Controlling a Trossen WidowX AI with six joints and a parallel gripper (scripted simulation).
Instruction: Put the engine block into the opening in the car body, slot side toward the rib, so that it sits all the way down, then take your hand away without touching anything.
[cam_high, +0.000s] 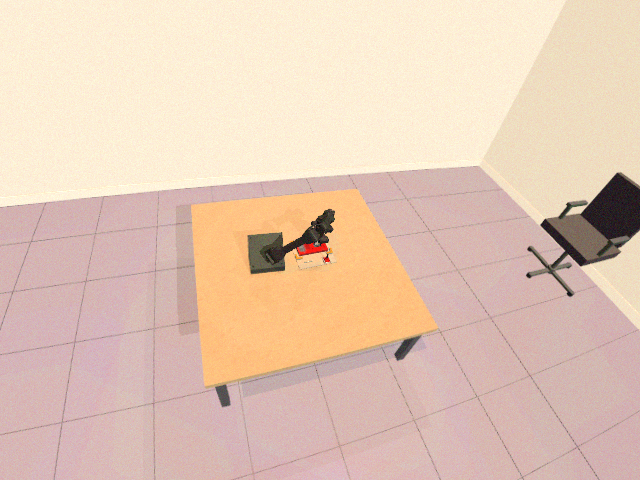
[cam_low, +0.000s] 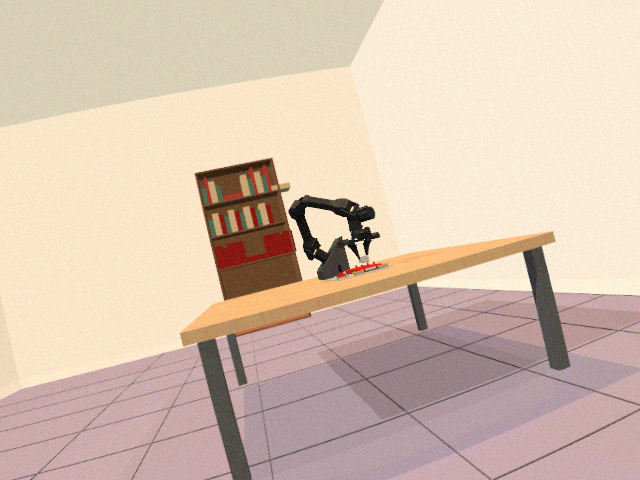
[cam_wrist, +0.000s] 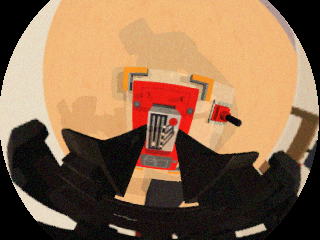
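My gripper tip is 50 mm above the pale flat plate, 40 mm past it and 30 mm to the left of it. From my gripper tip the other things lie so: grey engine block 10 mm below.
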